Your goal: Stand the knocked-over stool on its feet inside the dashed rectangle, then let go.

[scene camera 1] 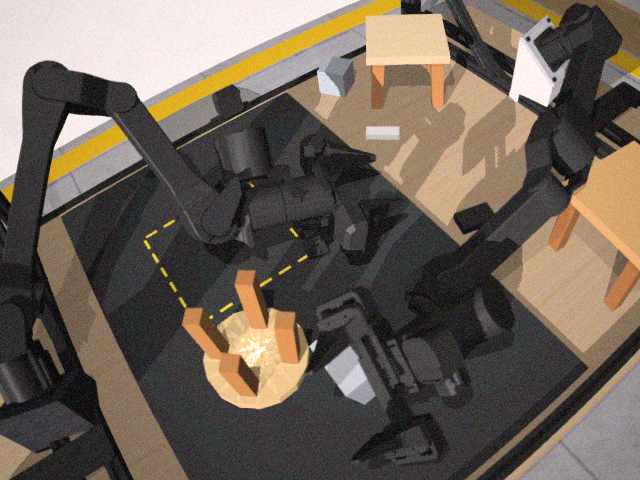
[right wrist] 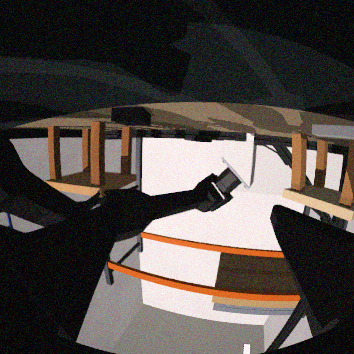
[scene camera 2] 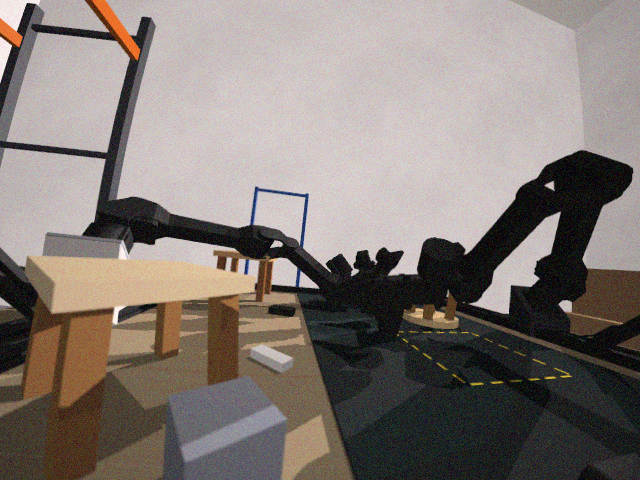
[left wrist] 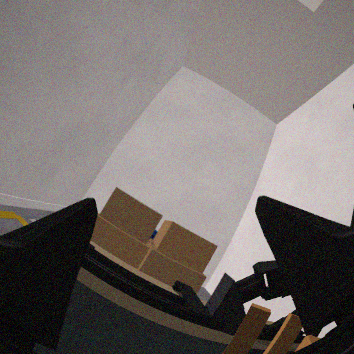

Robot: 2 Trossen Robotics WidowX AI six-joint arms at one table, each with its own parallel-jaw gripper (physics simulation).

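Places are measured from the left arm's base along level axes (x left, y ahead, z down), in millimetres.
Pixels of known places: left gripper, fingertip midpoint: (scene camera 1: 331, 418) (scene camera 2: 397, 258) (left wrist: 178, 205); right gripper, fingertip midpoint: (scene camera 1: 388, 178) (right wrist: 199, 211) (scene camera 2: 330, 292); left arm's base, origin of the base link: (scene camera 1: 551, 49) (right wrist: 237, 171) (scene camera 2: 96, 256); right arm's base, origin of the base link: (scene camera 1: 34, 395) (scene camera 2: 539, 301) (left wrist: 235, 293).
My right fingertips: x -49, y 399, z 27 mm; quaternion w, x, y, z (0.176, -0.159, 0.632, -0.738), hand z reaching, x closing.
Observation:
For each thing: its middle in the pictures, then the offset to it from my right fingertips.
- stool, body centre: (scene camera 1: 248, 340) (scene camera 2: 430, 298) dy +293, dx +23, dz +13 mm
- pale faceted block, body centre: (scene camera 1: 349, 366) dy +235, dx +131, dz +29 mm
- grey block, body centre: (scene camera 2: 221, 449) (scene camera 1: 336, 76) dy -180, dx -264, dz +47 mm
- white bar, body centre: (right wrist: 335, 131) (scene camera 2: 271, 357) (scene camera 1: 382, 133) dy -125, dx -111, dz +66 mm
- black block, body centre: (right wrist: 132, 116) (scene camera 1: 475, 218) (scene camera 2: 282, 310) dy -65, dx +110, dz +65 mm
The stool (scene camera 1: 294, 369) (scene camera 2: 436, 321) has a pale round seat and orange-brown legs. It lies upside down on the dark mat, seat down and legs up. Its legs (left wrist: 250, 327) also show in the left wrist view. The yellow dashed rectangle (scene camera 1: 222, 308) (scene camera 2: 476, 383) lies just above the stool in scene camera 1; arm parts hide some of its outline. My right gripper (scene camera 1: 387, 186) is open and empty, up and right of the stool, pointing away from it. My left gripper (scene camera 1: 333, 413) (left wrist: 178, 205) is open and empty, low beside the stool's right side.
A pale faceted block (scene camera 1: 348, 374) lies between the stool and my left gripper. Two square-topped tables (scene camera 1: 408, 38) (scene camera 2: 139, 281), (scene camera 1: 615, 196) (scene camera 2: 242, 254) stand upright off the mat. A grey block (scene camera 1: 336, 76) (scene camera 2: 224, 423), white bar (scene camera 1: 382, 132) (scene camera 2: 271, 358) and black block (scene camera 1: 473, 217) (scene camera 2: 281, 310) lie there too.

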